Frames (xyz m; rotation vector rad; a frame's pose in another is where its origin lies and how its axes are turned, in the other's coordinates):
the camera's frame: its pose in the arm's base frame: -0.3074 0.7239 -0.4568 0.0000 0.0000 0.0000
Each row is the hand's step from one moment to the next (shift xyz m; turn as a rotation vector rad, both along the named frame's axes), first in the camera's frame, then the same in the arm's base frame.
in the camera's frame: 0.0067 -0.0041 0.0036 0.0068 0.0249 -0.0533
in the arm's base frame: 0.0067 -0.0041 0.0036 0.0068 0.0249 -0.0533
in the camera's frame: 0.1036 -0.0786 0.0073 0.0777 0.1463 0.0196
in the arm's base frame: 0.1036 -0.0786 0.0073 0.0777 0.1463 0.0196
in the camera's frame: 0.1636 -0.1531 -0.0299 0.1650 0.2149 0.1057
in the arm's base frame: 0.1636 -0.1531 -0.0299 0.1650 0.2149 0.1057
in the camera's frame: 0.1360 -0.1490 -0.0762 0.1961 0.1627 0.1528
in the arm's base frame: 0.1360 -0.1490 -0.0762 0.1961 0.1627 0.1528
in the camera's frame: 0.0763 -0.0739 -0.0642 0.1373 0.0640 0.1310
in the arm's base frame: 0.0763 -0.0739 -0.0642 0.1373 0.0640 0.1310
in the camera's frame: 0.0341 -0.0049 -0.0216 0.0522 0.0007 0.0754
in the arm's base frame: 0.0341 -0.0049 -0.0216 0.0522 0.0007 0.0754
